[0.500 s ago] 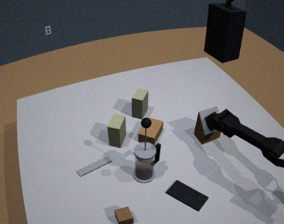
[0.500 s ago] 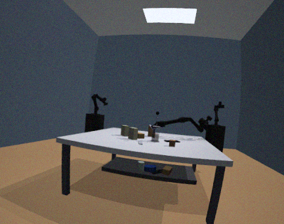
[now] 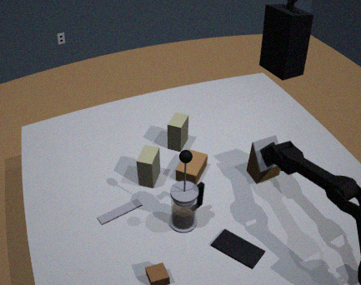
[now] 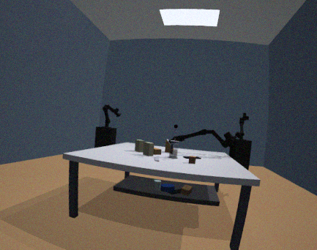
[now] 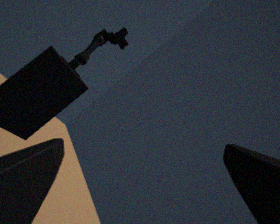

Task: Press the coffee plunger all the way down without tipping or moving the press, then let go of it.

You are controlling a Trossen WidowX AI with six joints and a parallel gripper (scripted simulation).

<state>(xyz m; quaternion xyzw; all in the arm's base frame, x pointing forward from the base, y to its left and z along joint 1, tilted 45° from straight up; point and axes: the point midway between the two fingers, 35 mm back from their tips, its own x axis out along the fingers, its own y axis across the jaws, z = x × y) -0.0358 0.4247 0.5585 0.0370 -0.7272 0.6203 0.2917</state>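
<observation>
Right now my gripper tip is 69 cm to the left of the glass coffee press, 39 cm short of it and 7 cm above it. Round my gripper tip: grey flat strip (81 cm to the right, 56 cm ahead, 21 cm below); small brown cube (57 cm ahead, 54 cm to the right, 18 cm below).
</observation>
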